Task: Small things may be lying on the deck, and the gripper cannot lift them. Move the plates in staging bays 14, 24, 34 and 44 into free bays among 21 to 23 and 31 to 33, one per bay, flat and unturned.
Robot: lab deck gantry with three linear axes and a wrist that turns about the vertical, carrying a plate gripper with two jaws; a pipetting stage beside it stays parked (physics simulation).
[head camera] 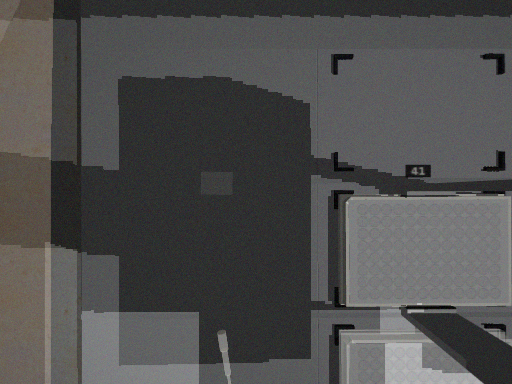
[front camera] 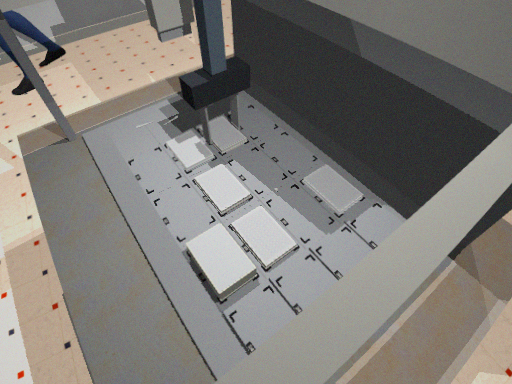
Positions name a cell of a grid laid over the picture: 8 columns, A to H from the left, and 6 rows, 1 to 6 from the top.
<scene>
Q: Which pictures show my gripper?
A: The head camera view and the front camera view: all of them.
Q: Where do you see a bay 44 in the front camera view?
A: At F4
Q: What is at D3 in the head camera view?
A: A small rectangle.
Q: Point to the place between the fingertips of my gripper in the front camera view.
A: D3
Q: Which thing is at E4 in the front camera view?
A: A bay 23.
</scene>
